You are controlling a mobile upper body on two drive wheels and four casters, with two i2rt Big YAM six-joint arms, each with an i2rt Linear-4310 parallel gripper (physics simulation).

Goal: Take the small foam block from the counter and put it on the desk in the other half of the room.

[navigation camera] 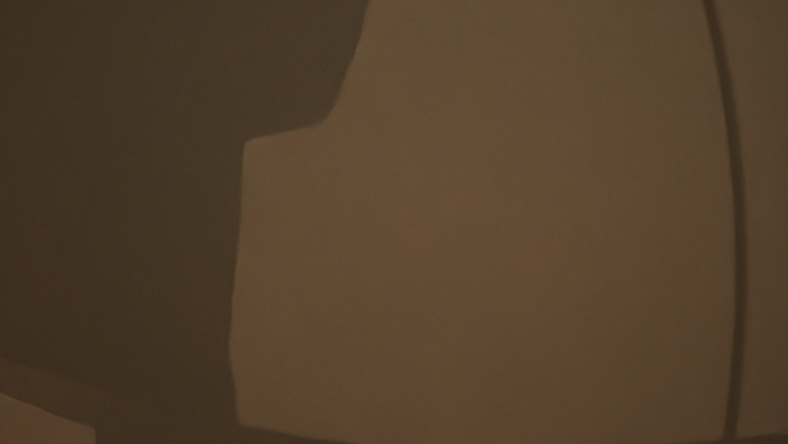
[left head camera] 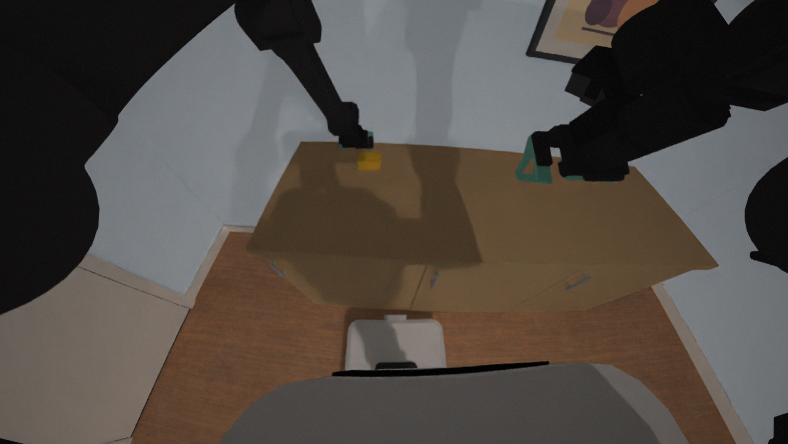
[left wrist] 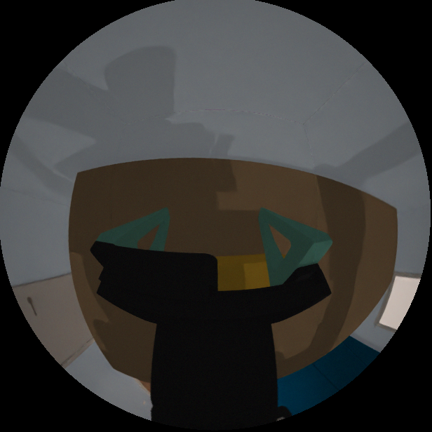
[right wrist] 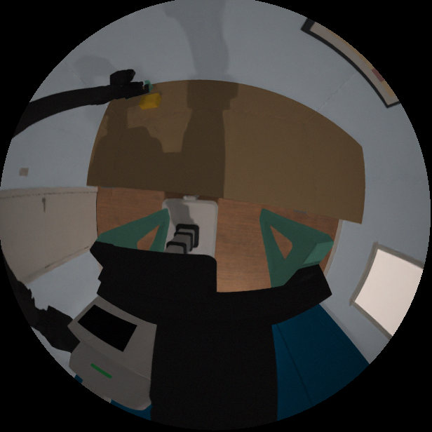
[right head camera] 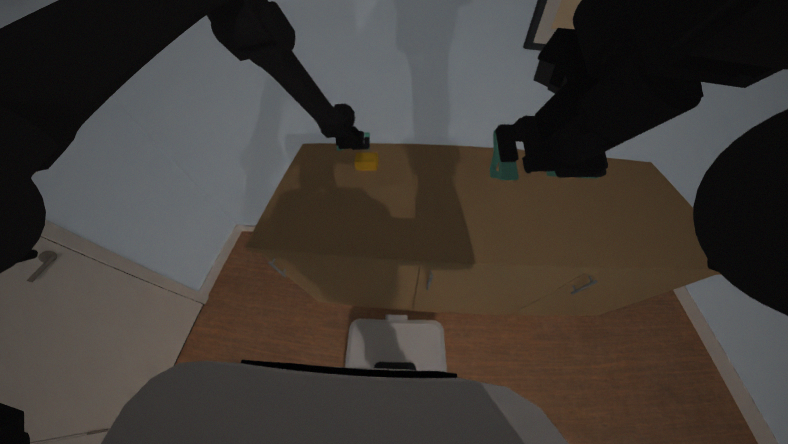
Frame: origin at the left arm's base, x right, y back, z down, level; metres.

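Where they show: left gripper, fingertip midpoint: (left head camera: 359,144) (right head camera: 357,145); right gripper, fingertip midpoint: (left head camera: 541,175) (right head camera: 519,172).
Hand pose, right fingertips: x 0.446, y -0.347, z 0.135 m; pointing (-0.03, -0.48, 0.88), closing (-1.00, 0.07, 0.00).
After its pixels a point has its place.
The small yellow foam block (left head camera: 369,161) {x 0.111, y -0.783, z 0.458 m} (right head camera: 366,161) {x 0.113, y -0.785, z 0.456 m} (left wrist: 243,273) (right wrist: 150,101) lies near the back edge of the brown counter (left head camera: 562,220) {x 0.851, y -0.521, z 0.500 m} (right head camera: 562,220) {x 0.838, y -0.521, z 0.500 m} (left wrist: 365,270) (right wrist: 290,150), toward the left. My left gripper (left head camera: 356,141) {x 0.062, y -0.896, z 0.454 m} (right head camera: 352,141) {x 0.062, y -0.896, z 0.454 m} (left wrist: 213,212) is open and empty, behind and a little left of the block in the head views. In the left wrist view the block shows partly behind the gripper body and the right-hand finger. My right gripper (left head camera: 558,175) (right head camera: 533,174) {x 0.446, y -0.347, z 0.135 m} (right wrist: 214,213) is open and empty, above the counter's right half in the head views. The desk cannot be made out.
The robot's pale base (left head camera: 395,341) {x 0.223, y -0.205, z 1.150 m} (right head camera: 395,341) {x 0.224, y -0.205, z 1.150 m} (right wrist: 205,215) stands in front of the counter. Walls meet the counter's back. A framed picture (left head camera: 570,46) {x 0.813, y -0.931, z 0.041 m} hangs at the upper right. A pale door (right head camera: 82,330) {x -1.299, y -0.065, z 0.790 m} is at the left. A blue surface (right wrist: 320,360) shows at the lower right.
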